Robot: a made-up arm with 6 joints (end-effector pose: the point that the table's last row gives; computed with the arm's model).
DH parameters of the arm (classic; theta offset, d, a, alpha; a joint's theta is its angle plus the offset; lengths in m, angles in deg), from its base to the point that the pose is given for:
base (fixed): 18.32 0 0.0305 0
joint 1: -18.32 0.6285 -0.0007 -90
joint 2: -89.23 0 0.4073 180
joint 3: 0.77 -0.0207 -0.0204 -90
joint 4: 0 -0.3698 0.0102 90
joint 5: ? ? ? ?
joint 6: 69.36 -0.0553 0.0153 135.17
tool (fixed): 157.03 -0.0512 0 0
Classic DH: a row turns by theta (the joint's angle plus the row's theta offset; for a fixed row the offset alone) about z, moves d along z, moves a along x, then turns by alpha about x.
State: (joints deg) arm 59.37 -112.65 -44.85 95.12 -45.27 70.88
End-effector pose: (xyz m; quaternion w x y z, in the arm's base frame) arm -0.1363 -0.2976 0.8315 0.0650 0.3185 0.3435 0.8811
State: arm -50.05 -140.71 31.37 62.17 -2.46 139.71
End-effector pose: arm -0.4396 0.4792 0.2701 0.9384 -0.2546 -0.1770 0.1523
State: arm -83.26 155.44 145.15 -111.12 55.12 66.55
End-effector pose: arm 0.1680 -0.5432 0.0517 0.3859 -0.5037 -0.4087 0.6560
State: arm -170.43 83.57 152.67 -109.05 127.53 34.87
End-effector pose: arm -0.6400 -0.0949 1.0032 0.2564 -0.5061 0.8235 0.0050
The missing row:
joint 5: 0 0.105 -0.0261 -90
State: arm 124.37 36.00 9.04 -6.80 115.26 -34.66
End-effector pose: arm -0.2676 0.5325 0.7887 0.7817 0.2048 0.3602 0.4662
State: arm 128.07 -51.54 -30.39 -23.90 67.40 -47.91
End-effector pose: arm 0.0238 0.0920 1.0020 0.5976 0.1325 0.5280 0.5886
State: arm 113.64 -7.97 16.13 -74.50 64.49 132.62
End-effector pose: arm -0.0926 0.3698 1.0552 0.7854 -0.1930 0.0031 -0.5881
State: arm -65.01 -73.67 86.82 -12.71 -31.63 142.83
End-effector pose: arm -0.3807 0.6144 0.9380 0.8150 -0.1032 0.4065 0.3999
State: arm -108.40 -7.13 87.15 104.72 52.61 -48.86
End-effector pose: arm 0.1108 0.1049 1.4299 0.3658 0.4938 0.3954 0.6827
